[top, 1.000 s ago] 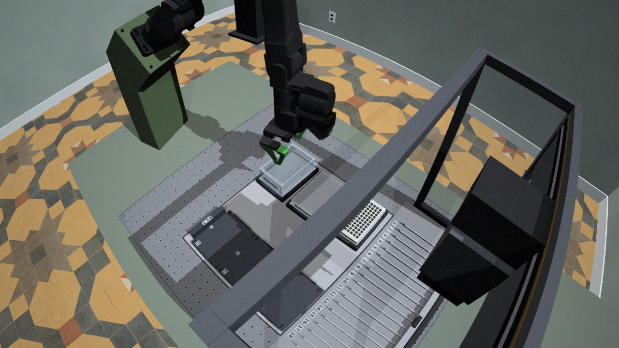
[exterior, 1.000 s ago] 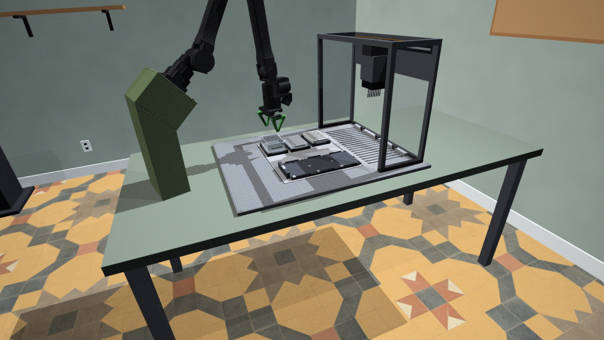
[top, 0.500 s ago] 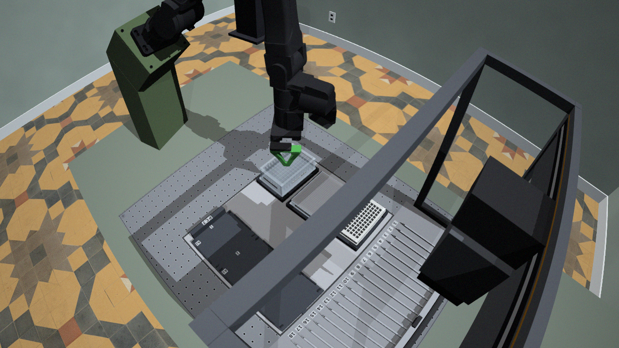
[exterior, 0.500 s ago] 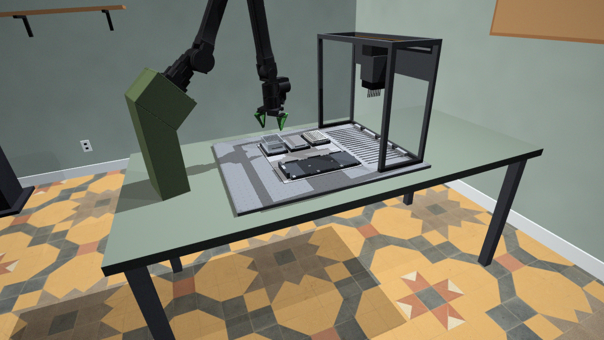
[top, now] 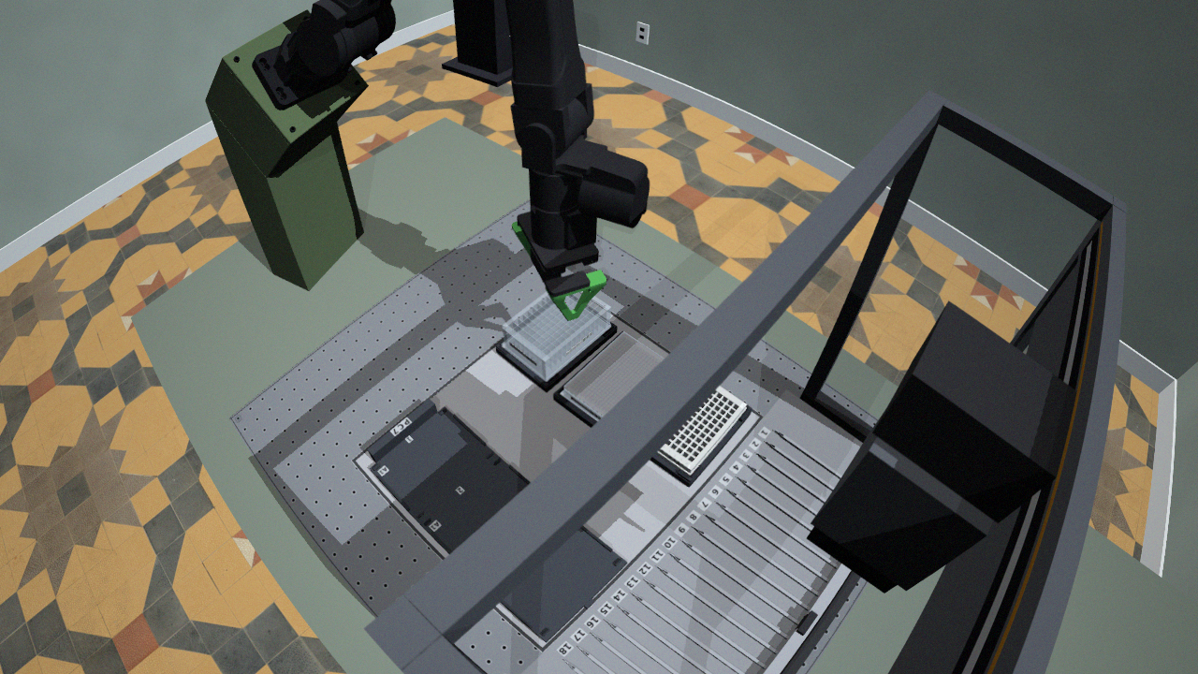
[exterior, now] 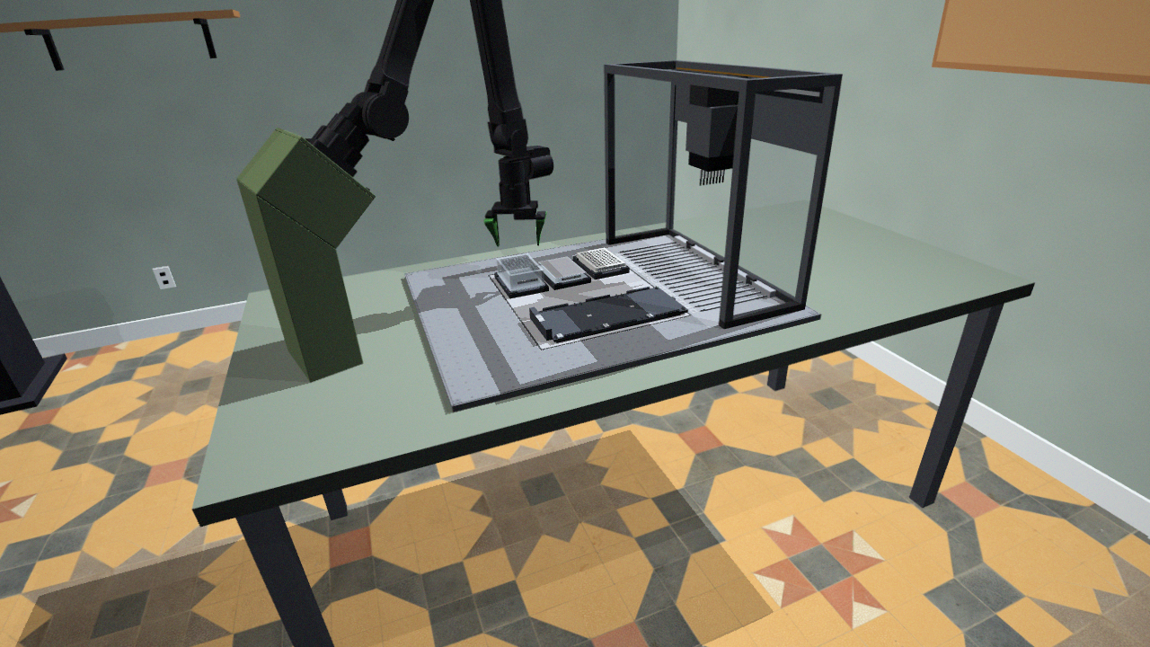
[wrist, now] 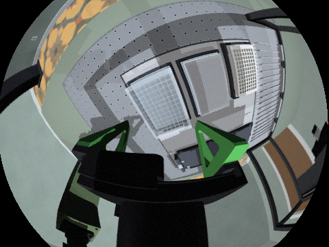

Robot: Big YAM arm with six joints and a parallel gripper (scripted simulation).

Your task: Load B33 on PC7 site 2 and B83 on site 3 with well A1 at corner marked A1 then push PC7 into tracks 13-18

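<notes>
Right now my hand is 90 mm above the clear deep-well block B83. Round my hand: 384-well plate B33: 110 mm ahead, 10 mm to the right, 90 mm below; plate nest S1: 100 mm below; plate nest S2: 110 mm ahead, 10 mm to the right, 100 mm below.
</notes>
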